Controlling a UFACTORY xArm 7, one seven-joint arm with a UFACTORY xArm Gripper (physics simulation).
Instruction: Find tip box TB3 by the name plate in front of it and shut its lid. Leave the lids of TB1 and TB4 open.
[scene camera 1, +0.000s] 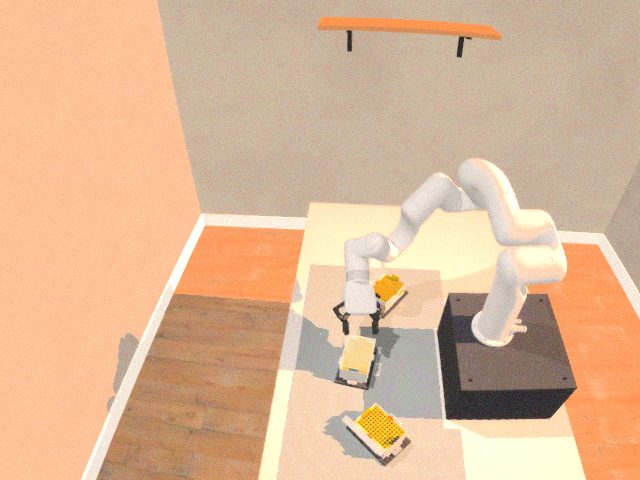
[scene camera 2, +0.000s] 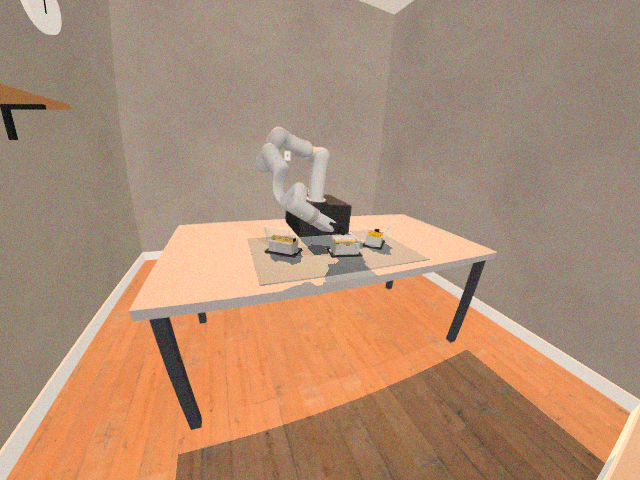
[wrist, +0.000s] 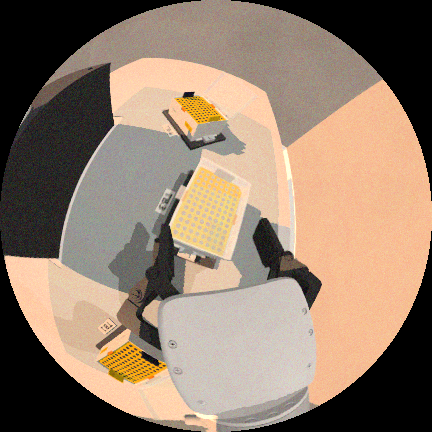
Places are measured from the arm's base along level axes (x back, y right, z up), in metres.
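Where they show: gripper, between the fingertips: (scene camera 1: 361, 334) (scene camera 2: 338, 231) (wrist: 215, 230); arm's base, origin of its link: (scene camera 1: 492, 328) (scene camera 2: 315, 200).
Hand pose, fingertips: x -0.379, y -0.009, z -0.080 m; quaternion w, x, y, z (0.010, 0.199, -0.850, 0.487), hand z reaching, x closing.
Each offset is from my fingertips to the top centre of the thing. "pt": to the spot under its first point. Level surfaces: height alone.
Tip box TB3 {dx +0.009, dy -0.043, dz -0.033 m} (scene camera 1: 357, 359) (scene camera 2: 344, 246) (wrist: 207, 212) is the middle box, with its name plate {pt dx +0.063, dy -0.049, dz -0.109 m} (wrist: 165, 200) readable in the wrist view. Its clear lid {pt dx -0.042, dy -0.046, dz -0.033 m} (wrist: 241, 210) lies over the yellow tip rack, looking shut; whether it is fully seated I cannot tell. TB1 {dx +0.064, dy +0.253, dz -0.036 m} (scene camera 1: 388, 289) (scene camera 2: 282, 244) (wrist: 131, 362), with name plate (wrist: 107, 326), has its lid open. TB4 {dx +0.086, dy -0.266, dz -0.036 m} (scene camera 1: 381, 427) (scene camera 2: 374, 238) (wrist: 198, 115) also stands with its lid {pt dx +0.050, dy -0.337, dz +0.035 m} (scene camera 1: 366, 437) open; its plate is too small to read. My gripper (scene camera 1: 360, 330) (scene camera 2: 333, 226) (wrist: 215, 230) is open and empty, above and beside TB3 on the TB1 side.
The boxes stand on a thin mat {dz -0.111 m} (scene camera 1: 310, 439) (scene camera 2: 273, 273) on the table {dz -0.113 m} (scene camera 1: 351, 227) (scene camera 2: 206, 268). The arm's dark base block (scene camera 1: 506, 361) (scene camera 2: 336, 209) (wrist: 60, 175) is beside the mat. A wall shelf (scene camera 1: 408, 25) is high on the far wall.
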